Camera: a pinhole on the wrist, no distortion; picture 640 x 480 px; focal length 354.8 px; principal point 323.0 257.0 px. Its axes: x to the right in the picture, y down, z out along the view. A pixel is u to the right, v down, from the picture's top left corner.
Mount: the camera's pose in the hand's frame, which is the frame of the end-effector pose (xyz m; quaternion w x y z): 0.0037 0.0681 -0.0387 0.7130 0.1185 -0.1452 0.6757
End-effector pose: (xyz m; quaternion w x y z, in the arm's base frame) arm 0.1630 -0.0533 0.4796 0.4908 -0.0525 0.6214 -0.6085
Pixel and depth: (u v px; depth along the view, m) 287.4 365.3 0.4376
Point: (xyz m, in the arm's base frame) 0.4094 -0.2297 0.7408
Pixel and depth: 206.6 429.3 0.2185
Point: 0.2751 -0.0903 0.6310
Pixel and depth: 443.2 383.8 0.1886
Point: 0.3386 -0.1029 0.5022
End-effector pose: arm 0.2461 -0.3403 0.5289 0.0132 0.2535 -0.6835 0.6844
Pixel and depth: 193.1 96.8 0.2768
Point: 0.2593 -0.5421 0.6827
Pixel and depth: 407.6 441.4 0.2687
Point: 0.4349 -0.5125 0.4263
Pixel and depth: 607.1 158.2 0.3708
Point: 0.2203 -0.7810 0.3520
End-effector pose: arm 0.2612 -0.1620 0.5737 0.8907 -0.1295 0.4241 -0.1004
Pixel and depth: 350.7 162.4 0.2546
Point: 0.4598 -0.1591 0.6586
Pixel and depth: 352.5 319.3 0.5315
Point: 0.5526 -0.1365 0.9654
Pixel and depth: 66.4 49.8 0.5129
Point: 0.6328 -0.6481 0.7229
